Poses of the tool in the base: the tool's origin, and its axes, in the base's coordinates. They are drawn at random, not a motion.
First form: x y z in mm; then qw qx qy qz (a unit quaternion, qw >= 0).
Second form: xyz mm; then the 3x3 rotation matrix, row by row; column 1 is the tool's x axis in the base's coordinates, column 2 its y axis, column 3 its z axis. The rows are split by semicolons. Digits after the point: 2 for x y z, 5 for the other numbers.
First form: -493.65, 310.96, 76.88, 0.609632, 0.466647, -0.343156, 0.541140
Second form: -493.65, 310.96, 76.88; 0.17882, -0.98006, 0.08665; 0.33953, -0.02118, -0.94036; 0.92344, 0.19758, 0.32897
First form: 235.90, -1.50, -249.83, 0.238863, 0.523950, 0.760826, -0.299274
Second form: 235.90, -1.50, -249.83; -0.33684, 0.94024, 0.04986; 0.65430, 0.27182, -0.70570; -0.67708, -0.20509, -0.70676
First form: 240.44, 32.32, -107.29, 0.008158, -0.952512, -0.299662, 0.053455
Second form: 240.44, 32.32, -107.29; 0.81469, 0.56999, -0.10672; 0.57174, -0.82027, -0.01650; -0.09694, -0.04758, -0.99415
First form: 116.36, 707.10, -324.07, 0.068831, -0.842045, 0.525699, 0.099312
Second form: 116.36, 707.10, -324.07; 0.42756, -0.89900, -0.09488; -0.87165, -0.43781, 0.22033; -0.23962, -0.01150, -0.97080
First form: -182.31, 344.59, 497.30, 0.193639, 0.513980, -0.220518, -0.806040
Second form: -182.31, 344.59, 497.30; -0.39666, 0.08548, -0.91398; -0.53885, -0.82775, 0.15644; -0.74317, 0.55455, 0.37439
